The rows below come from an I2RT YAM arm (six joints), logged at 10 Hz.
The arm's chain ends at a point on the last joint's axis. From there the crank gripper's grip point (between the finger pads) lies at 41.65 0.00 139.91 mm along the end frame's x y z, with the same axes.
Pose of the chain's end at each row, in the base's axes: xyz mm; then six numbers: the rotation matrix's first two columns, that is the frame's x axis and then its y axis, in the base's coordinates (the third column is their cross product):
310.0 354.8 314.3 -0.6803 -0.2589 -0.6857 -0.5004 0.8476 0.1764
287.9 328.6 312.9 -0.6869 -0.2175 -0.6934 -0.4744 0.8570 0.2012
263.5 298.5 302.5 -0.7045 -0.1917 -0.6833 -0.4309 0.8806 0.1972
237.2 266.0 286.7 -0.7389 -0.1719 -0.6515 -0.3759 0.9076 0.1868
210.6 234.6 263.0 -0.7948 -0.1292 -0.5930 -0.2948 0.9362 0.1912
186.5 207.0 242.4 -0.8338 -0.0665 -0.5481 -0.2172 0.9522 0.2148
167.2 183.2 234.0 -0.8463 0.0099 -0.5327 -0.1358 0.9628 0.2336
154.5 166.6 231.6 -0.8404 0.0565 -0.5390 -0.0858 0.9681 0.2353
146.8 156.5 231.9 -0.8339 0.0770 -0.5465 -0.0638 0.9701 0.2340
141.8 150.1 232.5 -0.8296 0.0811 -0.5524 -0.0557 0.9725 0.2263
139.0 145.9 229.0 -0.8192 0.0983 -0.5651 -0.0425 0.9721 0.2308
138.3 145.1 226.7 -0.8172 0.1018 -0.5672 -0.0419 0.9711 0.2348
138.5 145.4 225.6 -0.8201 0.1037 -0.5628 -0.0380 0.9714 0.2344
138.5 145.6 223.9 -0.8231 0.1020 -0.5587 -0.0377 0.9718 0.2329
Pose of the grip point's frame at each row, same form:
356.6 408.8 186.9 -0.6803 -0.2589 -0.6857 -0.5004 0.8476 0.1764
336.3 384.9 187.2 -0.6869 -0.2175 -0.6934 -0.4744 0.8570 0.2012
313.1 351.1 175.7 -0.7045 -0.1917 -0.6833 -0.4309 0.8806 0.1972
284.7 312.4 156.7 -0.7389 -0.1719 -0.6515 -0.3759 0.9076 0.1868
251.7 274.9 128.9 -0.7948 -0.1292 -0.5930 -0.2948 0.9362 0.1912
222.8 245.9 106.5 -0.8338 -0.0665 -0.5481 -0.2172 0.9522 0.2148
204.0 221.4 98.0 -0.8463 0.0099 -0.5327 -0.1358 0.9628 0.2336
194.4 203.1 96.0 -0.8404 0.0565 -0.5390 -0.0858 0.9681 0.2353
188.8 191.9 96.6 -0.8339 0.0770 -0.5465 -0.0638 0.9701 0.2340
185.0 184.0 97.2 -0.8296 0.0811 -0.5524 -0.0557 0.9725 0.2263
184.9 179.8 94.6 -0.8192 0.0983 -0.5651 -0.0425 0.9721 0.2308
184.7 179.5 92.6 -0.8172 0.1018 -0.5672 -0.0419 0.9711 0.2348
184.2 179.6 91.3 -0.8201 0.1037 -0.5628 -0.0380 0.9714 0.2344
183.5 179.6 89.3 -0.8231 0.1020 -0.5587 -0.0377 0.9718 0.2329

